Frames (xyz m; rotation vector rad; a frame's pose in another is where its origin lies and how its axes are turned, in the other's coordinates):
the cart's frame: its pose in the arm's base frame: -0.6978 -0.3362 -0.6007 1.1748 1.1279 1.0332
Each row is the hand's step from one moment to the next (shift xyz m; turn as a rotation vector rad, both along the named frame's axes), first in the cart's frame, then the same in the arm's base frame.
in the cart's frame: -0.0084 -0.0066 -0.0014 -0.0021 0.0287 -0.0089
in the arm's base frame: -0.0025 -0.0088 -0.0057 -0.0097 0.0024 0.0284
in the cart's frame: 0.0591 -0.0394 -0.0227 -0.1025 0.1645 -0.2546
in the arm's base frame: -0.0127 0.0570 -0.0463 -0.2705 -0.0448 0.1649
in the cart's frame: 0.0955 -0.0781 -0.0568 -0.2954 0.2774 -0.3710
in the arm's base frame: -0.0401 0.0935 -0.0899 -0.4170 -0.2047 0.2935
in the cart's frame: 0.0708 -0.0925 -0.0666 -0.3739 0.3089 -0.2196
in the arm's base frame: -0.0532 0.0691 -0.1020 -0.2798 -0.3006 0.3388
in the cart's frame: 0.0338 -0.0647 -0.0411 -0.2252 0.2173 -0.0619
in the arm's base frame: -0.0342 0.0321 -0.0694 -0.0996 -0.1880 0.2377
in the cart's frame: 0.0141 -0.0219 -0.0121 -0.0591 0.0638 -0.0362
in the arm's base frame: -0.0094 0.0132 -0.0237 -0.0460 -0.0456 0.0684
